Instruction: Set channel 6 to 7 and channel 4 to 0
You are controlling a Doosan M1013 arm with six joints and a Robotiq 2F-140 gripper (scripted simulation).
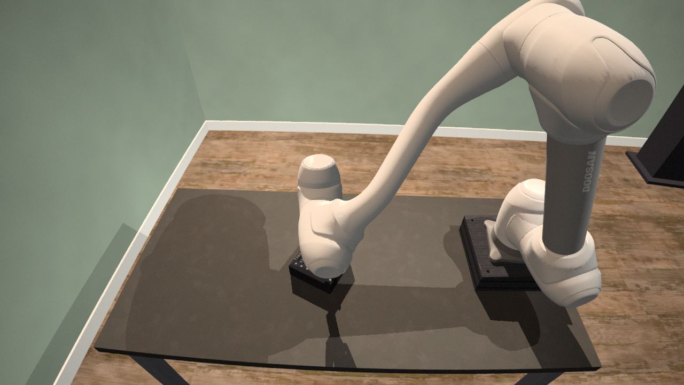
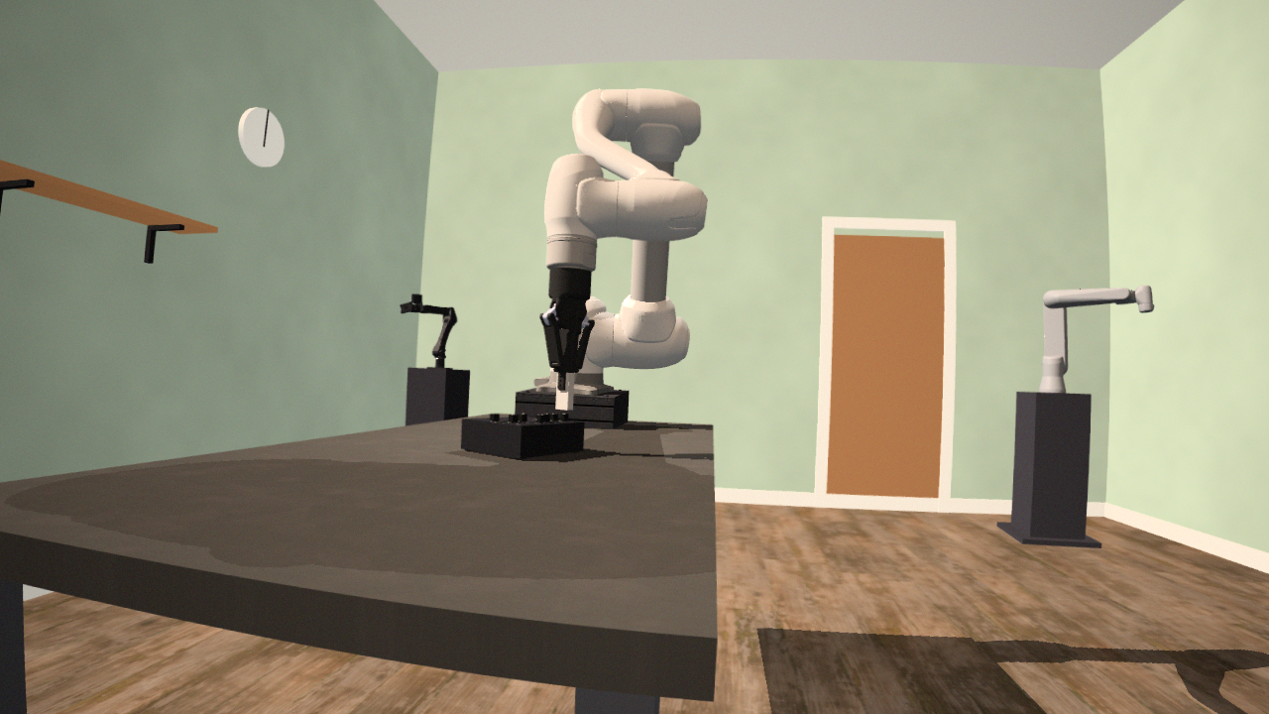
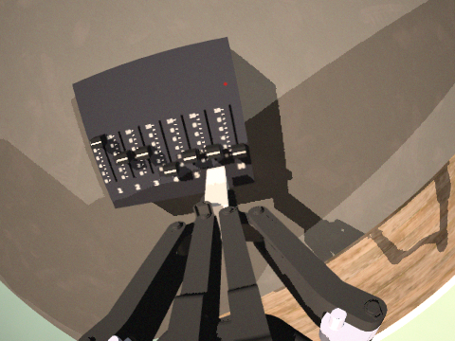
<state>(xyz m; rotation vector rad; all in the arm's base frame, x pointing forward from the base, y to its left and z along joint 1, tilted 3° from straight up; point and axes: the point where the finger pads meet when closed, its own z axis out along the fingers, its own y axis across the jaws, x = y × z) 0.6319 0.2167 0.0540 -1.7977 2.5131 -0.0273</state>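
Right now my hand is 5 cm above the channel 6 fader knob, 2 cm to the left of it and 1 cm past it. Also, from my hand: channel 4 fader knob (5 cm below, 4 cm ahead, 3 cm to the right).
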